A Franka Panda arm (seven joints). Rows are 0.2 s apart.
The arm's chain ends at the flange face. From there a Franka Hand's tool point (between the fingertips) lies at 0.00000 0.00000 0.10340 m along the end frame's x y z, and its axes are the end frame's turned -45 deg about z.
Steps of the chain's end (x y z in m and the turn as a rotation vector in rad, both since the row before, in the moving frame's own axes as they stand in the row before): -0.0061, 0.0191, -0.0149, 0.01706, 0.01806, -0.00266; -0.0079, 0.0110, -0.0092, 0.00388, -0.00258, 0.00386; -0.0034, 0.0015, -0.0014, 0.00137, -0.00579, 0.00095; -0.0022, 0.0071, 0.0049, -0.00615, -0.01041, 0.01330; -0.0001, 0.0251, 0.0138, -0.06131, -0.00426, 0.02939; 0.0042, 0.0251, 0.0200, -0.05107, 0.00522, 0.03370; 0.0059, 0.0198, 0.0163, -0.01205, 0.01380, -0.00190; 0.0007, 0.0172, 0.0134, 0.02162, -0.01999, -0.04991; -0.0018, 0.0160, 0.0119, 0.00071, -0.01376, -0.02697; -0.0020, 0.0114, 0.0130, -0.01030, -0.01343, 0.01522; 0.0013, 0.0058, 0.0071, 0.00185, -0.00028, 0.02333; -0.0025, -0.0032, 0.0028, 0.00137, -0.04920, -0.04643
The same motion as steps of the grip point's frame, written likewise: -0.0153, 0.0093, -0.0149, -0.00071, 0.02483, -0.00266; -0.0133, 0.0017, -0.0092, 0.00457, 0.00092, 0.00386; -0.0038, -0.0019, -0.0014, 0.00506, -0.00313, 0.00095; -0.0078, 0.0031, 0.0049, 0.00301, -0.01171, 0.01330; -0.0227, 0.0218, 0.0136, -0.04034, -0.04636, 0.02939; -0.0182, 0.0248, 0.0199, -0.03980, -0.03242, 0.03370; -0.0097, 0.0201, 0.0163, -0.01828, 0.00124, -0.00190; -0.0116, 0.0096, 0.0134, 0.02942, 0.00115, -0.04991; -0.0136, 0.0090, 0.0119, 0.01023, -0.00923, -0.02697; -0.0112, 0.0064, 0.0130, 0.00221, -0.01678, 0.01522; -0.0031, 0.0049, 0.0071, 0.00151, 0.00111, 0.02333; -0.0031, -0.0076, 0.0027, 0.03576, -0.03382, -0.04643
